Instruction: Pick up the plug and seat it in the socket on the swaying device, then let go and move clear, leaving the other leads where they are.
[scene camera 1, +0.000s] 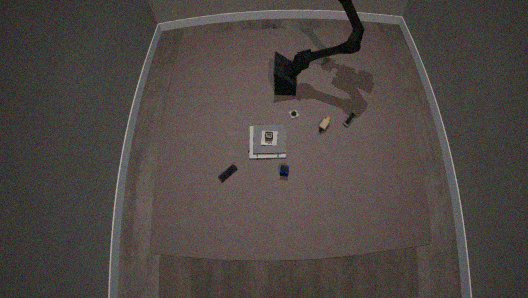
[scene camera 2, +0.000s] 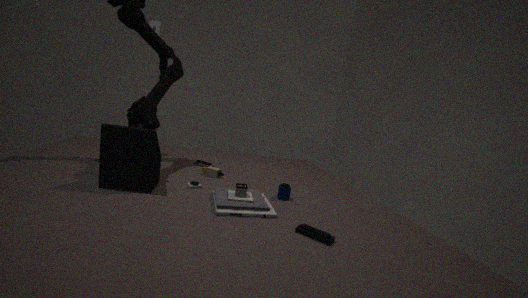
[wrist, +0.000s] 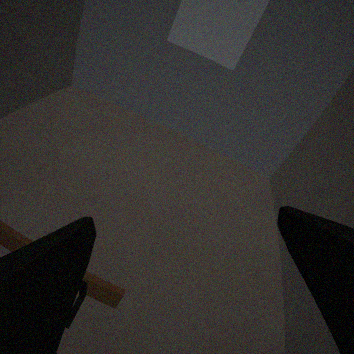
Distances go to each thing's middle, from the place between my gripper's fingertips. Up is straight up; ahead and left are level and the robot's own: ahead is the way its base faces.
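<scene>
Relative to the device (scene camera 1: 266, 141), my hand is 740 mm above, 330 mm to the left and 540 mm short of it.
</scene>
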